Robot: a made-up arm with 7 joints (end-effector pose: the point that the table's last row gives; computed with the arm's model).
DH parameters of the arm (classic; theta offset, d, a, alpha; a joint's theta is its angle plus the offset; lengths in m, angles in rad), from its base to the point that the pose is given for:
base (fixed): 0 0.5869 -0.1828 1.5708
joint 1: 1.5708 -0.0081 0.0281 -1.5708
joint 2: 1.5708 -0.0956 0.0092 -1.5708
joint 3: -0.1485 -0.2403 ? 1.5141
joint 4: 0 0.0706 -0.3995 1.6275
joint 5: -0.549 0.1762 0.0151 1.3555
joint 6: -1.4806 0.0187 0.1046 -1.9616
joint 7: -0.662 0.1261 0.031 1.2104
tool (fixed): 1.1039 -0.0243 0 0
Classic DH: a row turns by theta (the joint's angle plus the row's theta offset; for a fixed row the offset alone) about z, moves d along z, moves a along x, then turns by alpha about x.
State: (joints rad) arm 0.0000 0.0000 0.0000 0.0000 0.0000 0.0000 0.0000
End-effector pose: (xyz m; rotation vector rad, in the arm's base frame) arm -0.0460 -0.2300 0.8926 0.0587 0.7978 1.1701
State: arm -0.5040 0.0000 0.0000 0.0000 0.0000 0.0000 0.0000
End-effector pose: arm 0.0846 -0.2300 0.7885 0.3646 1.2390 1.1697
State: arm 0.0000 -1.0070 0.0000 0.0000 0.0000 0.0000 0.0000
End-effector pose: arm -0.0460 -0.3538 0.5621 0.8852 0.1399 1.4695
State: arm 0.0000 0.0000 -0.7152 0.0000 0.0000 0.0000 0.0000
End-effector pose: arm 0.1060 -0.1424 0.8926 -0.2465 0.8442 1.8414
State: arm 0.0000 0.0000 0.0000 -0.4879 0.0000 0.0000 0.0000
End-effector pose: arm -0.0407 -0.2131 0.7549 0.4913 0.5654 1.3718
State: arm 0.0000 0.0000 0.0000 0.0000 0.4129 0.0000 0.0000
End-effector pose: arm -0.1007 -0.2176 0.8926 -0.1114 0.8328 1.5589
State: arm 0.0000 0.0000 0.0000 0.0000 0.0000 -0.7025 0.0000
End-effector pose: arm -0.0814 -0.3393 0.8466 -0.2490 1.3472 0.7354
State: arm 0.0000 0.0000 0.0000 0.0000 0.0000 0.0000 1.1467
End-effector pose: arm -0.0857 -0.2300 0.9054 0.7805 1.7880 1.0852
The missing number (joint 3, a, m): 0.0343
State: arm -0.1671 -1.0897 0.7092 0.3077 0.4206 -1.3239 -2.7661
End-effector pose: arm -0.3249 -0.4665 0.6058 -1.1071 -0.6662 1.1043
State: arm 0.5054 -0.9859 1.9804 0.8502 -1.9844 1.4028 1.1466
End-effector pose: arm -0.4040 -0.6359 0.9555 0.9027 0.2861 -1.0162
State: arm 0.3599 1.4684 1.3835 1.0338 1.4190 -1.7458 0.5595
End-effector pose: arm -0.2836 0.7110 0.6938 -0.0198 -1.5533 2.5276
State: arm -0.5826 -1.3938 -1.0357 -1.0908 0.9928 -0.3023 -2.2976
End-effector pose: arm -0.0539 -0.0324 0.3843 1.3552 -2.1667 -0.8340
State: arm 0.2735 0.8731 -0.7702 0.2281 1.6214 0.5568 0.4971
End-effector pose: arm -0.1848 0.1117 1.1804 0.3862 -1.9758 -1.2887
